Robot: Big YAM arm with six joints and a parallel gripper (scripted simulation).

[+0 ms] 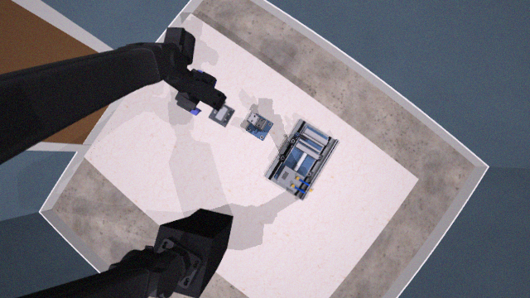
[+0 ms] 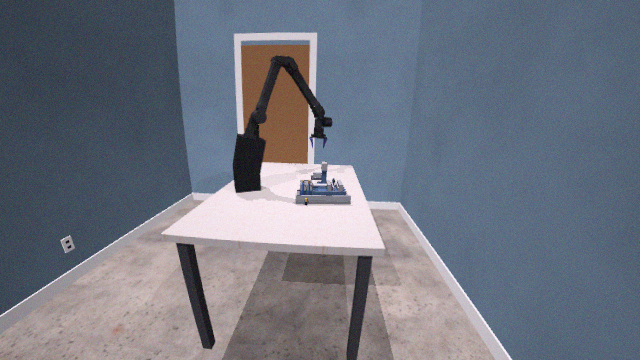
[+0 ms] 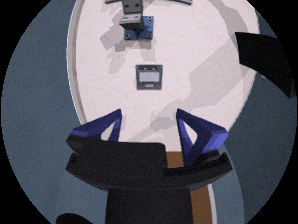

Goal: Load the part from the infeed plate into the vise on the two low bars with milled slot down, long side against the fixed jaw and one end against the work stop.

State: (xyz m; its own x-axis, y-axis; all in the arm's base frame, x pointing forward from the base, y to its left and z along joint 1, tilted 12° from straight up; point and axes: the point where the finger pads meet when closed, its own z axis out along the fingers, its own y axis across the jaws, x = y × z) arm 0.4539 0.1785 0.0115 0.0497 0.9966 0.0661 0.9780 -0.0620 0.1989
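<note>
Now: hand 10 mm to the right of the part and 210 mm above it. The rest, counted from my hand: dark square plate: 10 mm to the left, 230 mm below.
</note>
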